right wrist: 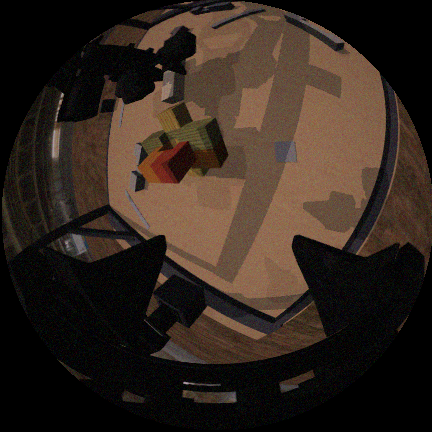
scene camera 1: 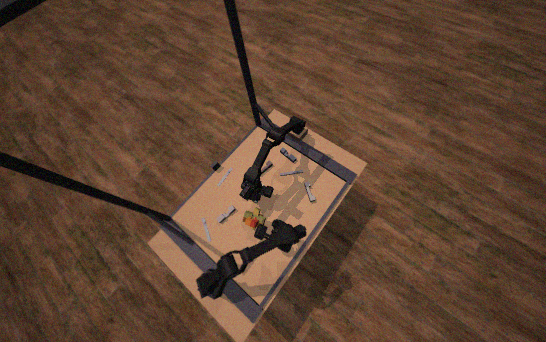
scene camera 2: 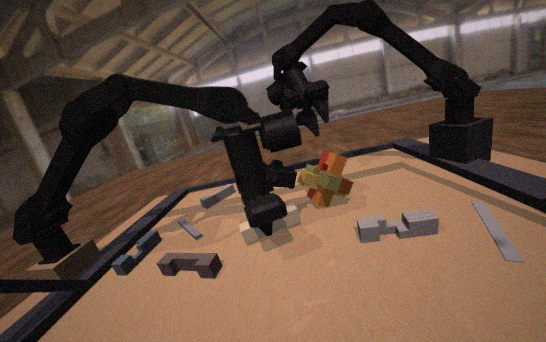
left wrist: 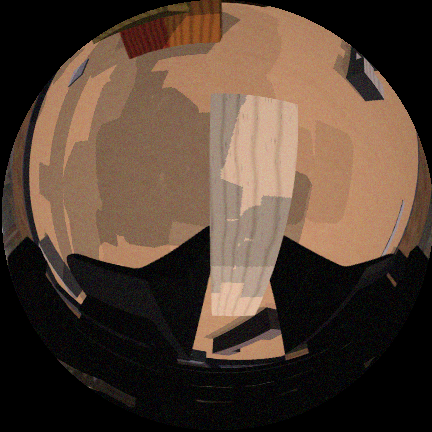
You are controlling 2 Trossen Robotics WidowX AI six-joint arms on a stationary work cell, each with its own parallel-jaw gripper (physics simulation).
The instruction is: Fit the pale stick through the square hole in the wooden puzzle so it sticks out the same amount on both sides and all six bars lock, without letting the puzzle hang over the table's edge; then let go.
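Frame: origin at the left arm's base, x up, y ahead, z left, level; metres.
Seen in the pictures: left gripper, between the fingertips: (right wrist: 178, 75) (scene camera 1: 259, 192) (scene camera 2: 267, 231) (left wrist: 238, 233); right gripper, between the fingertips: (right wrist: 231, 242) (scene camera 1: 267, 237) (scene camera 2: 322, 129); left arm's base, origin of its link: (scene camera 1: 297, 129) (scene camera 2: 60, 254); right arm's base, origin of its link: (right wrist: 170, 311) (scene camera 1: 210, 284) (scene camera 2: 459, 121).
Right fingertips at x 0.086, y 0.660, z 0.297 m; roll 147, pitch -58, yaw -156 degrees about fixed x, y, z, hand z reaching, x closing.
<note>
Pixels of each thing's top centre, then the offset from my right fingertips to it.
- pale stick, centre of its top: (left wrist: 246, 253) (scene camera 2: 267, 215) (right wrist: 167, 74) dx -0.108, dy -0.169, dz -0.229 m
- wooden puzzle, centre of its top: (right wrist: 165, 137) (scene camera 2: 319, 167) (scene camera 1: 254, 216) dx -0.063, dy -0.043, dz -0.138 m
- flat strip, centre of its top: (scene camera 2: 493, 225) (right wrist: 135, 208) (scene camera 1: 206, 229) dx -0.150, dy +0.190, dz -0.335 m
- small strip, centre of its top: (scene camera 2: 187, 226) dx -0.141, dy -0.404, dz -0.155 m
- brownish notched bar, centre of its top: (left wrist: 244, 345) (scene camera 2: 185, 258) dx -0.121, dy -0.321, dz -0.312 m
The pale stick (scene camera 2: 293, 216) (left wrist: 255, 150) (right wrist: 172, 87) is held low over the table between the fingers of my left gripper (scene camera 2: 268, 231) (left wrist: 238, 233). The wooden puzzle (scene camera 1: 254, 218) (scene camera 2: 327, 181) (right wrist: 192, 135), of red, orange, green and yellow bars, stands tilted on the table, apart from the stick. Part of the puzzle (left wrist: 195, 27) shows at the top edge of the left wrist view; its square hole cannot be made out. My right gripper (scene camera 2: 322, 128) (right wrist: 231, 242) is open and empty, raised above the table beyond the puzzle in scene camera 2.
Loose grey pieces lie around: a notched bar (scene camera 2: 420, 224), a flat strip (scene camera 2: 495, 232) and a small strip (scene camera 2: 190, 229). A brownish notched bar (scene camera 2: 190, 258) and a blue-grey one (scene camera 2: 149, 241) lie at the lower left of scene camera 2. A dark frame (scene camera 1: 320, 159) borders the table.
</note>
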